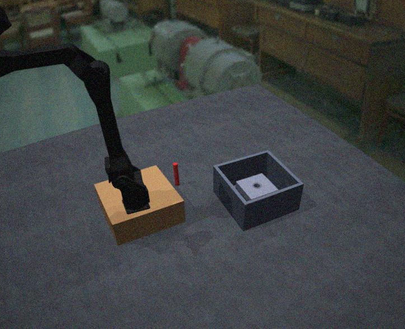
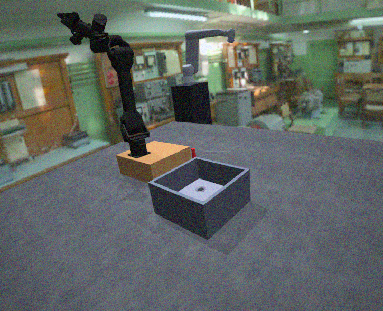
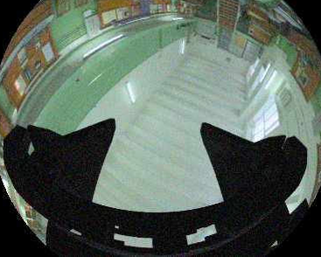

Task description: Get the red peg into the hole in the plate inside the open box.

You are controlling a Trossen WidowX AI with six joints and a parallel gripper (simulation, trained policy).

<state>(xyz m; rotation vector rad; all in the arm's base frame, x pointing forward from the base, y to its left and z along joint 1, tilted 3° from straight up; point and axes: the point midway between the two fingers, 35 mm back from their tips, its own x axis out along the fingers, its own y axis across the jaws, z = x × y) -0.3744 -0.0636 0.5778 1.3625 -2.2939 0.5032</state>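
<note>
Now: the red peg 550 mm ahead of my gripper tip, 190 mm to the left of it and 640 mm below it. From my gripper tip the other things lie so: pale plate: 740 mm ahead, 20 mm to the left, 630 mm below; then dark grey box: 740 mm ahead, 20 mm to the left, 650 mm below.
</note>
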